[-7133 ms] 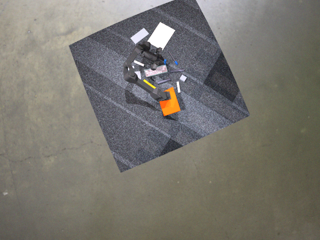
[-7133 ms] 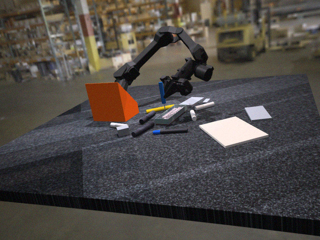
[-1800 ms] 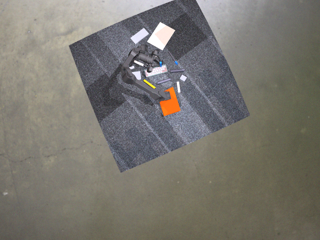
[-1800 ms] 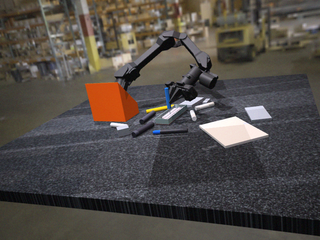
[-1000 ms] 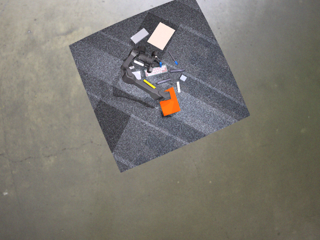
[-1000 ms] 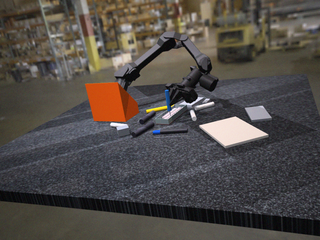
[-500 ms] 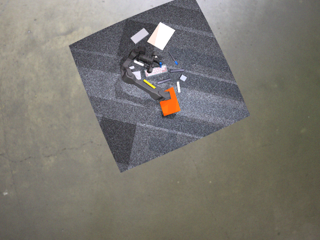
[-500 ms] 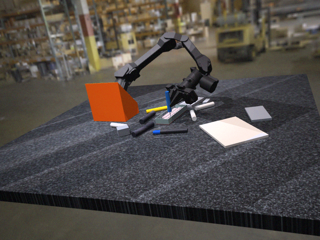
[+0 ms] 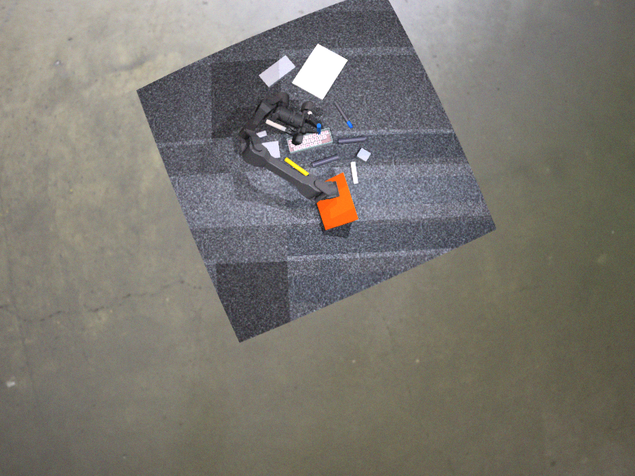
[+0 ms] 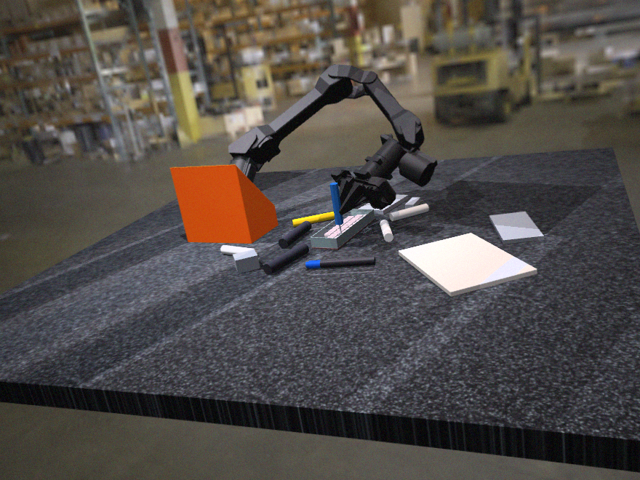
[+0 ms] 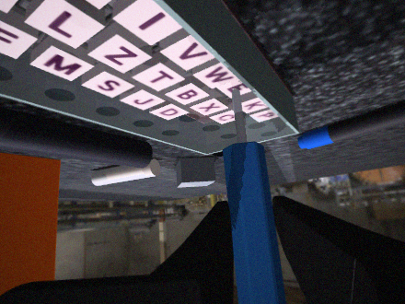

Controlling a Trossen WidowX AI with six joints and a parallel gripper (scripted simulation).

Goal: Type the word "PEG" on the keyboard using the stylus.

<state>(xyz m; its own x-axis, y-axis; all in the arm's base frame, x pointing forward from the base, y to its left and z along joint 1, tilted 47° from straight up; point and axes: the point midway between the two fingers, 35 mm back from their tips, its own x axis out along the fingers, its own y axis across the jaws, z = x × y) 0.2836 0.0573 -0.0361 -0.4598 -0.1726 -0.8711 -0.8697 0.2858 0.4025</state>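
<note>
Right now my gripper tip is 120 mm past the yellow cylinder, 130 mm to the right of it and 60 mm above it. The rest, counted from my gripper tip: blue-capped pen 40 mm ahead, 140 mm to the right, 60 mm below; then small grey block 140 mm behind, 170 mm to the right, 50 mm below; then stylus 10 mm below.
</note>
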